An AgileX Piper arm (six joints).
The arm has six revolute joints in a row. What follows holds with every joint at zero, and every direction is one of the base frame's.
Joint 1 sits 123 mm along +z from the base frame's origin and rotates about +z.
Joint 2 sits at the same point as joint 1 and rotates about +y.
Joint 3 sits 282.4 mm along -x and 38.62 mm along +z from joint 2 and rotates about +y.
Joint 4 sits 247.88 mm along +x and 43.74 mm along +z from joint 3 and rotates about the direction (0.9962, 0, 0.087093).
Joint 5 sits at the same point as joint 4 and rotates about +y.
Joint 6 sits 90.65 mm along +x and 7.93 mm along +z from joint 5 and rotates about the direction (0.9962, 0, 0.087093).
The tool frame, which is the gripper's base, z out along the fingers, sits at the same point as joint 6; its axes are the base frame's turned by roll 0, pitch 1.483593 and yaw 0 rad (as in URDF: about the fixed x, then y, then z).
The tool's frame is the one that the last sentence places.
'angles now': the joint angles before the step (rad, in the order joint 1, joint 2, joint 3, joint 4, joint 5, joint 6). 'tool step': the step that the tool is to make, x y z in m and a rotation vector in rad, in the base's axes. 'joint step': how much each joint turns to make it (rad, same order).
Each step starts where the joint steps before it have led.
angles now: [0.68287 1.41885 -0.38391 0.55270 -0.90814 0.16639]
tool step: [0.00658 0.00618 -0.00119 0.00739 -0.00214 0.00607]
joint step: [0.00059 0.03685 -0.02753 -0.01266 -0.00986 0.01756]
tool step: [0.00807 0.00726 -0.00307 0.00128 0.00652 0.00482]
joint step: [0.00048 0.04585 -0.03370 -0.00810 -0.00339 0.01229]
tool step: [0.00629 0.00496 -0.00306 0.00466 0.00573 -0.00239]
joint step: [-0.00003 0.03632 -0.02504 -0.00077 -0.00607 0.01125]
